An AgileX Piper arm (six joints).
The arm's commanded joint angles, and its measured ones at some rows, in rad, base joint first. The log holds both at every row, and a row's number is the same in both.
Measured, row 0: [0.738, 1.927, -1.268, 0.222, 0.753, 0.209]
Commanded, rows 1 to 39: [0.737, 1.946, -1.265, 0.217, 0.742, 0.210]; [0.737, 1.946, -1.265, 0.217, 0.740, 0.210]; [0.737, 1.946, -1.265, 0.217, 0.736, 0.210]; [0.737, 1.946, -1.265, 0.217, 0.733, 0.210]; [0.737, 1.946, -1.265, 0.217, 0.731, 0.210]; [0.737, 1.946, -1.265, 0.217, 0.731, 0.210]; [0.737, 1.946, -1.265, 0.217, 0.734, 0.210]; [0.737, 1.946, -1.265, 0.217, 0.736, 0.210]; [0.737, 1.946, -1.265, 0.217, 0.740, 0.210]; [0.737, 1.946, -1.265, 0.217, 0.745, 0.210]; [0.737, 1.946, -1.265, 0.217, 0.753, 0.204]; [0.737, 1.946, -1.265, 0.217, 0.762, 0.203]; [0.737, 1.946, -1.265, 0.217, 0.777, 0.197]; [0.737, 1.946, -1.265, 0.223, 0.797, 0.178]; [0.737, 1.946, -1.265, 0.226, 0.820, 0.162]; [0.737, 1.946, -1.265, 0.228, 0.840, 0.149]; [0.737, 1.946, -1.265, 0.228, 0.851, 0.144]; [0.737, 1.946, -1.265, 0.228, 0.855, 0.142]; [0.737, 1.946, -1.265, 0.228, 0.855, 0.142]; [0.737, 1.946, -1.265, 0.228, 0.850, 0.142]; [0.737, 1.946, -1.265, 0.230, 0.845, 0.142]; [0.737, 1.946, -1.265, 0.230, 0.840, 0.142]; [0.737, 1.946, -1.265, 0.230, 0.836, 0.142]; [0.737, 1.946, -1.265, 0.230, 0.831, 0.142]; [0.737, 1.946, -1.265, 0.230, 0.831, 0.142]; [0.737, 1.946, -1.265, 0.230, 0.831, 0.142]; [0.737, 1.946, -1.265, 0.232, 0.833, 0.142]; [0.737, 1.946, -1.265, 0.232, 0.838, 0.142]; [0.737, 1.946, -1.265, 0.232, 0.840, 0.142]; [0.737, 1.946, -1.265, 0.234, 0.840, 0.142]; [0.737, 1.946, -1.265, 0.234, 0.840, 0.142]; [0.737, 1.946, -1.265, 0.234, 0.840, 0.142]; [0.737, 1.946, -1.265, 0.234, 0.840, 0.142]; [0.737, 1.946, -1.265, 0.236, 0.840, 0.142]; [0.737, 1.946, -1.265, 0.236, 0.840, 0.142]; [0.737, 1.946, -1.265, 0.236, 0.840, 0.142]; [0.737, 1.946, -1.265, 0.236, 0.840, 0.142]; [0.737, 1.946, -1.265, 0.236, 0.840, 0.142]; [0.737, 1.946, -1.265, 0.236, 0.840, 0.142]
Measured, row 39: [0.738, 1.949, -1.267, 0.230, 0.826, 0.154]
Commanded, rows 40 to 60: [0.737, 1.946, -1.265, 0.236, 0.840, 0.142]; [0.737, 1.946, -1.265, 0.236, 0.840, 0.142]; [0.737, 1.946, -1.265, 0.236, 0.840, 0.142]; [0.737, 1.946, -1.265, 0.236, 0.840, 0.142]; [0.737, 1.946, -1.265, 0.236, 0.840, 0.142]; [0.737, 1.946, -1.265, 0.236, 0.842, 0.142]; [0.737, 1.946, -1.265, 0.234, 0.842, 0.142]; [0.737, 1.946, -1.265, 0.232, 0.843, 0.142]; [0.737, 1.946, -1.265, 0.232, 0.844, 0.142]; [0.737, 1.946, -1.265, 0.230, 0.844, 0.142]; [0.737, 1.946, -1.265, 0.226, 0.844, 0.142]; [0.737, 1.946, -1.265, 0.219, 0.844, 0.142]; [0.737, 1.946, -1.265, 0.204, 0.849, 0.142]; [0.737, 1.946, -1.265, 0.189, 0.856, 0.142]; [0.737, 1.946, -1.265, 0.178, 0.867, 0.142]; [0.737, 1.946, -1.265, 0.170, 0.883, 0.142]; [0.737, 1.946, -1.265, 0.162, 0.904, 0.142]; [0.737, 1.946, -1.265, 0.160, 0.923, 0.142]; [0.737, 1.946, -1.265, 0.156, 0.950, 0.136]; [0.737, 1.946, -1.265, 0.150, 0.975, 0.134]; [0.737, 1.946, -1.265, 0.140, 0.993, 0.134]
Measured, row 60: [0.738, 1.949, -1.267, 0.180, 0.925, 0.134]
